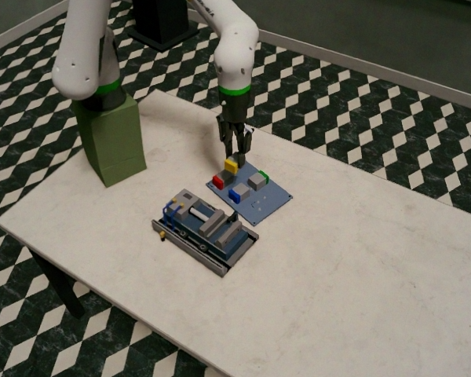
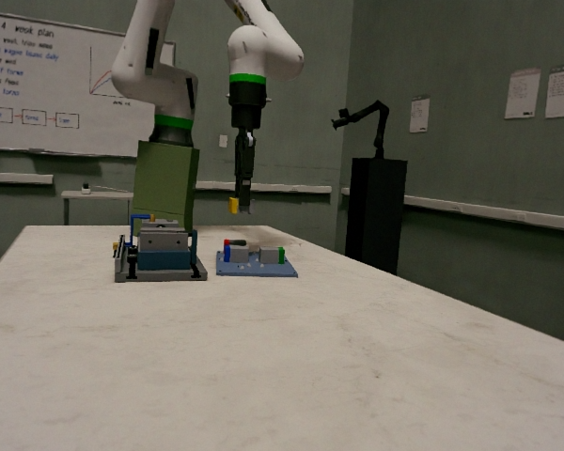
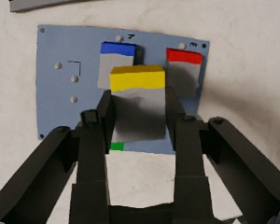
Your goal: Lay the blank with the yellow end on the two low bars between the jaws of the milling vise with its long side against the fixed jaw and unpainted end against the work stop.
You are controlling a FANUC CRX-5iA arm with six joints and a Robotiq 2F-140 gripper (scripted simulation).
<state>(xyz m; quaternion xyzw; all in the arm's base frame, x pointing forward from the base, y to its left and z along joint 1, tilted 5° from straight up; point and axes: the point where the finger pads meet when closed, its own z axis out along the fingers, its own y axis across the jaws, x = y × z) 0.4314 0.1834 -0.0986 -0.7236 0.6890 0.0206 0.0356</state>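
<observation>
The fixed jaw lies 19 cm to the right of my hand, 15 cm ahead of it and 10 cm below it. Also, from my hand: blue-ended blank (16 cm below, 3 cm ahead, 1 cm to the right); red-ended blank (16 cm below, 6 cm behind); yellow-ended grey blank (3 cm below).
</observation>
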